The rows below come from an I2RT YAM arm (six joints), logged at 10 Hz.
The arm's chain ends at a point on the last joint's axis. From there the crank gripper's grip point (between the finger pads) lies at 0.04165 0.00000 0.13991 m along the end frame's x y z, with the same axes.
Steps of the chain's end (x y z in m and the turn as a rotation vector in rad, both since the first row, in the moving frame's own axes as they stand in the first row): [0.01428 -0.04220 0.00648 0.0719 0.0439 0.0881]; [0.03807 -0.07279 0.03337 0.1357 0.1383 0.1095]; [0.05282 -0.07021 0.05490 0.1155 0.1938 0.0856]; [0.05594 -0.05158 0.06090 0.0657 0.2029 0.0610]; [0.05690 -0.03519 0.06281 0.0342 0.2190 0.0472]
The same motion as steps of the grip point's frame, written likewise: [0.02065 -0.04824 0.00429 0.0719 0.0439 0.0881]; [0.05765 -0.08565 0.02535 0.1357 0.1383 0.1095]; [0.07943 -0.08106 0.04357 0.1155 0.1938 0.0856]; [0.08344 -0.05704 0.04943 0.0657 0.2029 0.0610]; [0.08635 -0.03711 0.05038 0.0342 0.2190 0.0472]
